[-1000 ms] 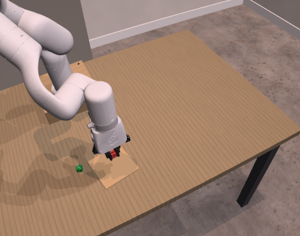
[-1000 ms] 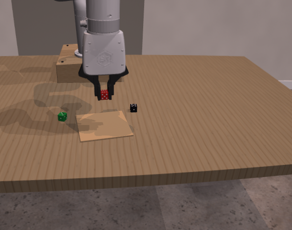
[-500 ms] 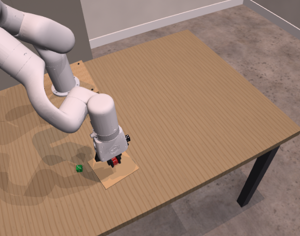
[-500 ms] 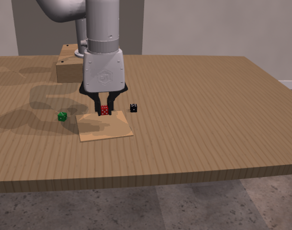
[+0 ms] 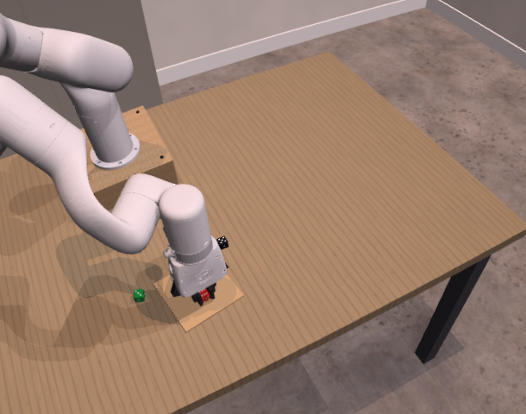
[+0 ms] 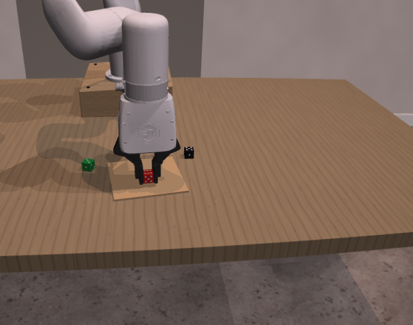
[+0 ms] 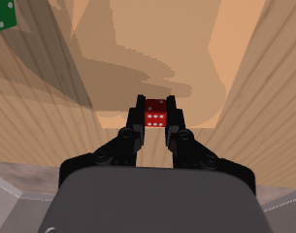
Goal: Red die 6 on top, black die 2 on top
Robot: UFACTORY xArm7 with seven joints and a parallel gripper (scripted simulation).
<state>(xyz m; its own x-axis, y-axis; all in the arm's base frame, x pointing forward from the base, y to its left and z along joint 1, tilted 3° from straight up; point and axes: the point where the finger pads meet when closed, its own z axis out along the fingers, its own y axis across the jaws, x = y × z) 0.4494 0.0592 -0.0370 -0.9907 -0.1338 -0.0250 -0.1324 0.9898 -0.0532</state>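
Right now the red die is 10 mm below my hand. Round my hand: tan mat 30 mm behind, 30 mm below; then green die 70 mm behind, 120 mm to the right, 20 mm below; then black die 120 mm behind, 90 mm to the left, 20 mm below.
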